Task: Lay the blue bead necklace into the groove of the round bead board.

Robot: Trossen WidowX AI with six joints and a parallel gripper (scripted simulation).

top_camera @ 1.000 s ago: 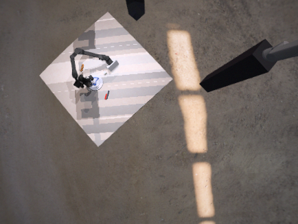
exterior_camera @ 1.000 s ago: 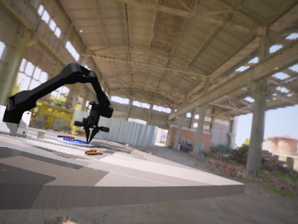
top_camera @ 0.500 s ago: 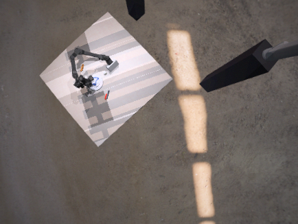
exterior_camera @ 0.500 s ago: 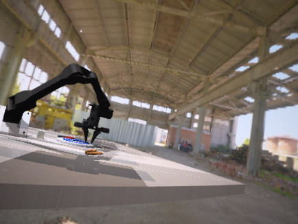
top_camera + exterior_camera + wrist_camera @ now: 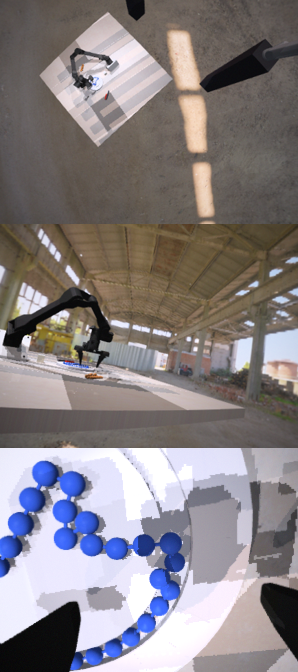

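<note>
Right now my gripper tip is 5 cm past the round white bead board, 4 cm to the right of it and 1 cm above it. From my gripper tip the other things lie so: small white block (23 cm behind, 5 cm to the left); then red pen-like object (27 cm to the left, 4 cm behind, 1 cm below).
</note>
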